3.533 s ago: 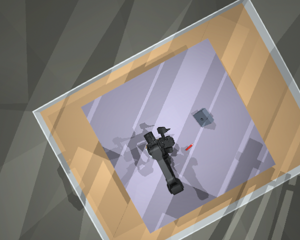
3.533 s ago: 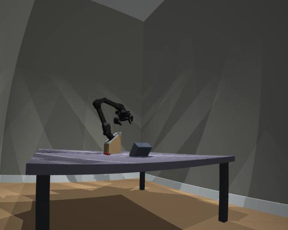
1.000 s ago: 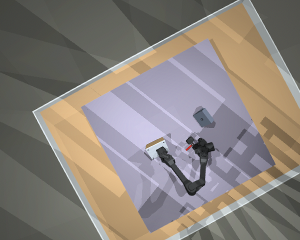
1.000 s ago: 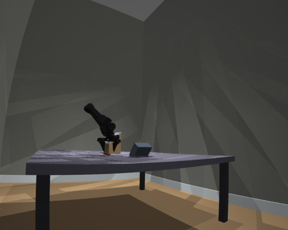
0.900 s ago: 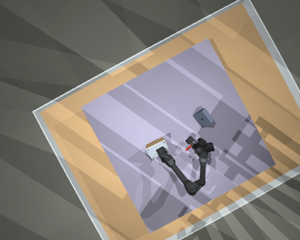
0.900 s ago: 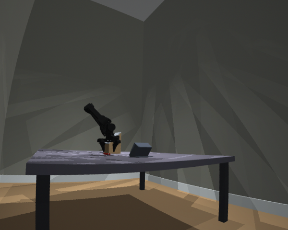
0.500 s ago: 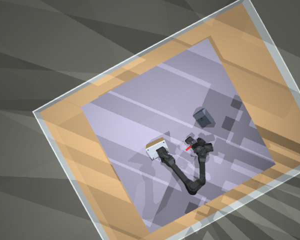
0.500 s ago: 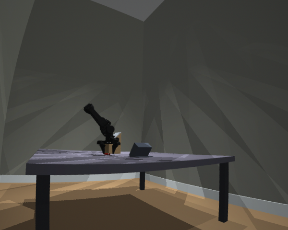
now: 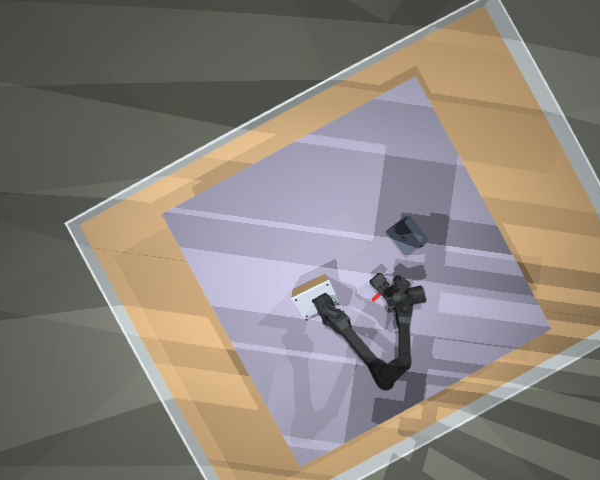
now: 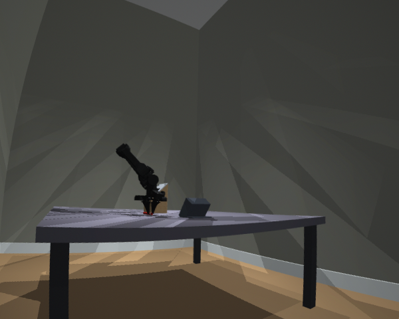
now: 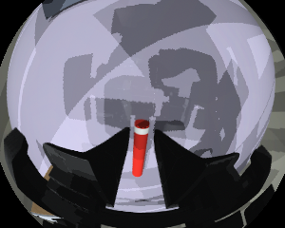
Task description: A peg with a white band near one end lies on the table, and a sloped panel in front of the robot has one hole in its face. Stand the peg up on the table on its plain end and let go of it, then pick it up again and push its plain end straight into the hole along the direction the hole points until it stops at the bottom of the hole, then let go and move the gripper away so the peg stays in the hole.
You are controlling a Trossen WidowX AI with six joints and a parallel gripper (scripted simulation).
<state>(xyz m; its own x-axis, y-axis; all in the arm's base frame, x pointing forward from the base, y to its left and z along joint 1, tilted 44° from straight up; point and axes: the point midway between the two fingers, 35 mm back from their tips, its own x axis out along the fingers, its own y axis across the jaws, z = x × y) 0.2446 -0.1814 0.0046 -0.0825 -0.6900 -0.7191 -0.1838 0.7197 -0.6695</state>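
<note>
Now: gripper tip 10 mm past the red peg. From my gripper tip the other things lie so: sloped panel (200 mm ahead, 160 mm to the left, 30 mm above).
</note>
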